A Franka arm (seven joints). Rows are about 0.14 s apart.
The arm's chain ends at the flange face. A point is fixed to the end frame.
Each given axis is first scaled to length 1.
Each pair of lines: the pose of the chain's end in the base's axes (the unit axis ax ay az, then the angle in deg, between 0 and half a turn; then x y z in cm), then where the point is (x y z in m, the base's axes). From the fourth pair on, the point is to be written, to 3 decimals.
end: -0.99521 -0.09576 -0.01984 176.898 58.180 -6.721 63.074
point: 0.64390 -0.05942 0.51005
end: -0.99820 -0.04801 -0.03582 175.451 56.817 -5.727 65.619
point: 0.63409 -0.05204 0.53740
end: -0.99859 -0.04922 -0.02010 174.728 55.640 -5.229 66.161
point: 0.61848 -0.04548 0.54085
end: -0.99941 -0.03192 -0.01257 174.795 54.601 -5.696 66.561
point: 0.606 -0.052 0.544
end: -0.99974 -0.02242 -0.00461 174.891 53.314 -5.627 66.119
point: 0.591 -0.053 0.538
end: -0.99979 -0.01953 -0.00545 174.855 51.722 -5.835 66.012
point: 0.576 -0.055 0.537
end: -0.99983 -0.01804 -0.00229 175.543 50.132 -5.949 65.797
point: 0.559 -0.058 0.535
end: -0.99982 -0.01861 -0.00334 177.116 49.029 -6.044 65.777
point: 0.548 -0.062 0.535
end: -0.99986 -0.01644 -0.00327 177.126 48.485 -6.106 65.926
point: 0.543 -0.063 0.536
